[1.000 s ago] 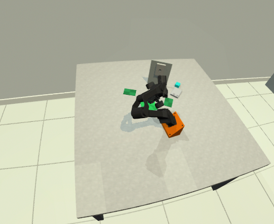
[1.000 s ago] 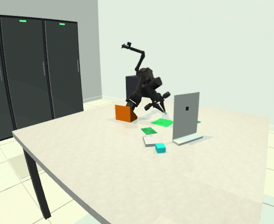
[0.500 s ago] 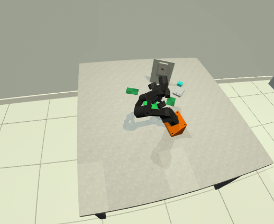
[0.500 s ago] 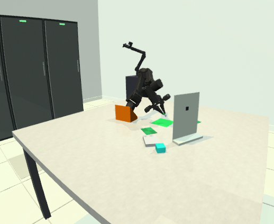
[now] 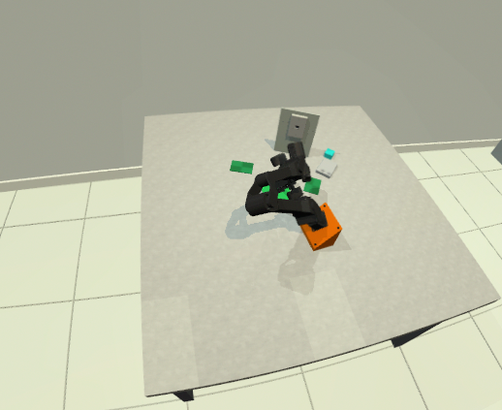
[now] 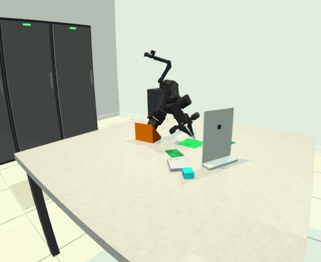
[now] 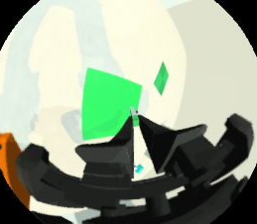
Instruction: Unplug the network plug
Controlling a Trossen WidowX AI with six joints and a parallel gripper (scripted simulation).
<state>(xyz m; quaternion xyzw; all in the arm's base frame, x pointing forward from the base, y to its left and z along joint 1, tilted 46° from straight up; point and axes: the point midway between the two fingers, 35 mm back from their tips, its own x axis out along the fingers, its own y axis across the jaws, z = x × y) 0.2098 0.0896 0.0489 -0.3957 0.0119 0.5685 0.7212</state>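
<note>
Right now my gripper tip is 4 cm above the green marked square and 1 cm past it. The rest, counted from my gripper tip: network plug (right at my gripper tip); then grey upright panel (23 cm ahead, 13 cm to the right, 6 cm above); then cyan cube (31 cm to the right, 20 cm ahead, 3 cm below).
</note>
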